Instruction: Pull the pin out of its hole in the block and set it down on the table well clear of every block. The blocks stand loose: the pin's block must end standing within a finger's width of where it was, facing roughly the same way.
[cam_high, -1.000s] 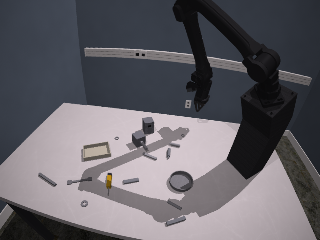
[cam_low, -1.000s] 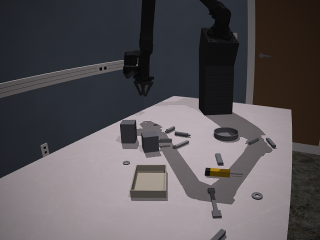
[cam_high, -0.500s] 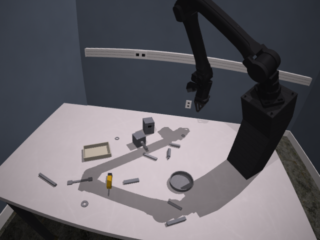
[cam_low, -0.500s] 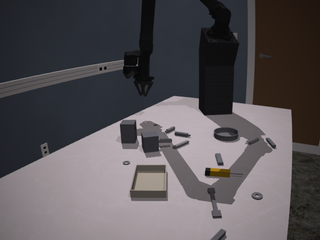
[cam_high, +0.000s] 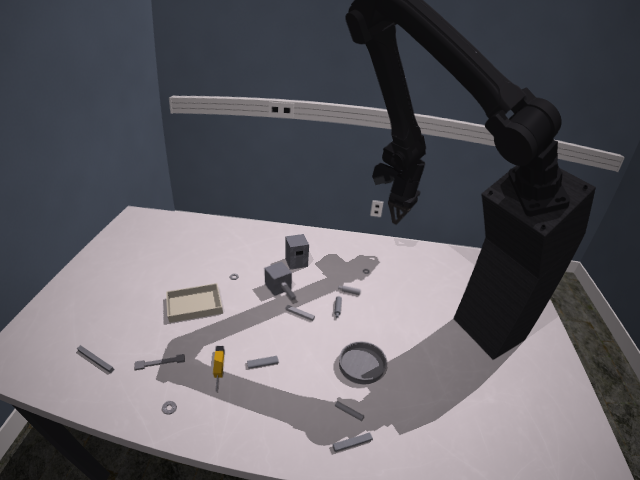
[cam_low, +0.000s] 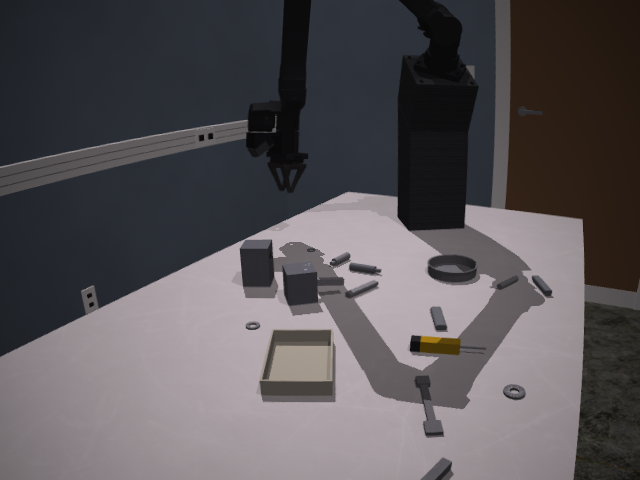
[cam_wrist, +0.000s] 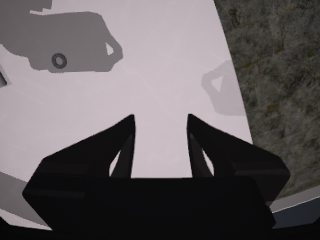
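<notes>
My gripper is now 270 mm to the right of the grey pin, 270 mm short of it and 100 mm above it. Round my hand: taller grey block: 280 mm ahead, 130 mm to the left, 80 mm below; round dish: 460 mm to the left, 110 mm below, 60 mm ahead; grey bar: 330 mm to the left, 230 mm ahead, 120 mm below.
</notes>
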